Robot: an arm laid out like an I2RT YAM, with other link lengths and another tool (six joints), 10 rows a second.
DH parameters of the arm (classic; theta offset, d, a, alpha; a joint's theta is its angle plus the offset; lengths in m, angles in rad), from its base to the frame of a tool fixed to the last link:
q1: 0 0.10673 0.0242 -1.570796
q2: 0 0 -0.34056 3.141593
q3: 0.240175 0 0.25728 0
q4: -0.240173 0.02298 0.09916 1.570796
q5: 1.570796 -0.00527 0 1.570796
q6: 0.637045 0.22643 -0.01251 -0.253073
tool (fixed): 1.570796 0.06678 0 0
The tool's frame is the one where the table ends.
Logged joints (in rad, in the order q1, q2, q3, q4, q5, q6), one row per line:
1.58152 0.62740 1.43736 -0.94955 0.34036 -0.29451
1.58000 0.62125 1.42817 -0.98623 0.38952 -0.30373
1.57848 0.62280 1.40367 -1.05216 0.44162 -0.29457
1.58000 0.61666 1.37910 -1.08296 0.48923 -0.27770
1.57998 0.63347 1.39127 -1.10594 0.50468 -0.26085
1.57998 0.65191 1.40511 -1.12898 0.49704 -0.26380
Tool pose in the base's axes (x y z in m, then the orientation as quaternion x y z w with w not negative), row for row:
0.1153 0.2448 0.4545 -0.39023 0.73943 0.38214 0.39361
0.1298 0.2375 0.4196 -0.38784 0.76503 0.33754 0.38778
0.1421 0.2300 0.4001 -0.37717 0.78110 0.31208 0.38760
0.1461 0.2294 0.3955 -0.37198 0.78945 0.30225 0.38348
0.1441 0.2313 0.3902 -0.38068 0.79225 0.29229 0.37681
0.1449 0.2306 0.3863 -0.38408 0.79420 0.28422 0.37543
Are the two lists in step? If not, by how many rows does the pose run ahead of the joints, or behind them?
The pose runs 1 row ahead of the joints: the pose in row i belongs to the joints in row i + 1.
